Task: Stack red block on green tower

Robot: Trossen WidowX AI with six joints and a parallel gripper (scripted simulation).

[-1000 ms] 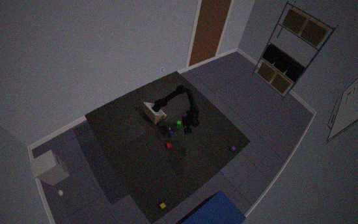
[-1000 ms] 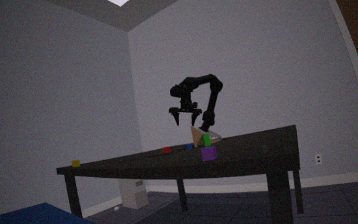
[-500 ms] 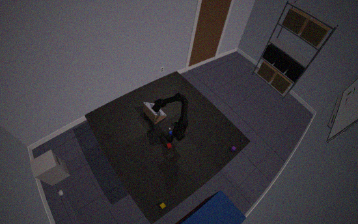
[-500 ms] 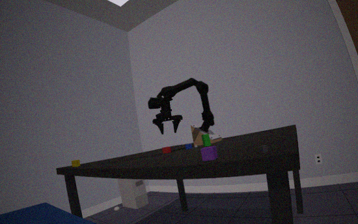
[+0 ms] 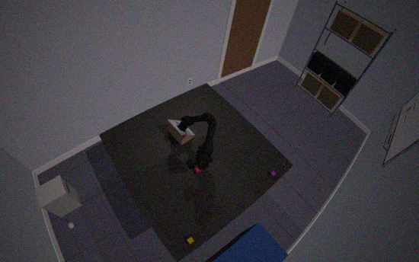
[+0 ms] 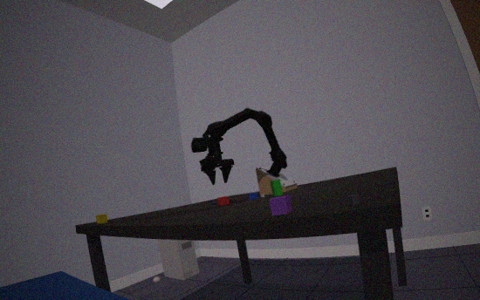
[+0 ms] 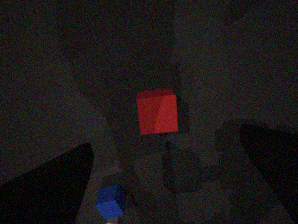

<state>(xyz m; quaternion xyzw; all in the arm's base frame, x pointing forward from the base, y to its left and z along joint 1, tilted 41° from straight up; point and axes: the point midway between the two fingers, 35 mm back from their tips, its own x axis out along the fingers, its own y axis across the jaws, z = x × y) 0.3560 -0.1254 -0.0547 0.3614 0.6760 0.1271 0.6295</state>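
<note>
My gripper tip is now 8 cm above the red block. Round my gripper tip: yellow block: 37 cm ahead, 43 cm to the right, 8 cm below; blue block: 10 cm behind, 11 cm to the left, 8 cm below; purple block: 46 cm ahead, 45 cm to the left, 8 cm below.
</note>
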